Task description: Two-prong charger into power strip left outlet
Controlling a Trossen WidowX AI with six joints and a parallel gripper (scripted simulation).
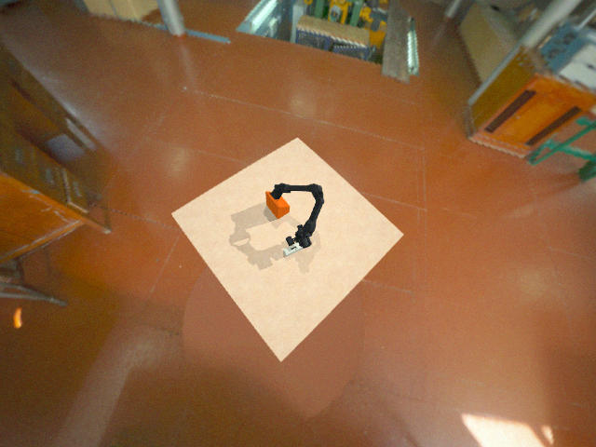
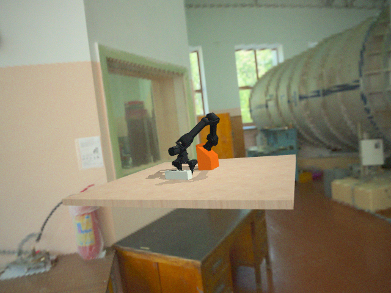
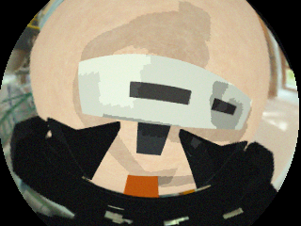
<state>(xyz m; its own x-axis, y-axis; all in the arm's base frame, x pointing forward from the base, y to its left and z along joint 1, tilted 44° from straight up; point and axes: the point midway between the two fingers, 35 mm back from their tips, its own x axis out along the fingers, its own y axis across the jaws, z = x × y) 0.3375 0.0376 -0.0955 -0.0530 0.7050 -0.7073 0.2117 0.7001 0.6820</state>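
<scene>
Right now my gripper tip is 20 mm short of the two-prong charger, 10 mm to the left of it and 10 mm below it.
</scene>
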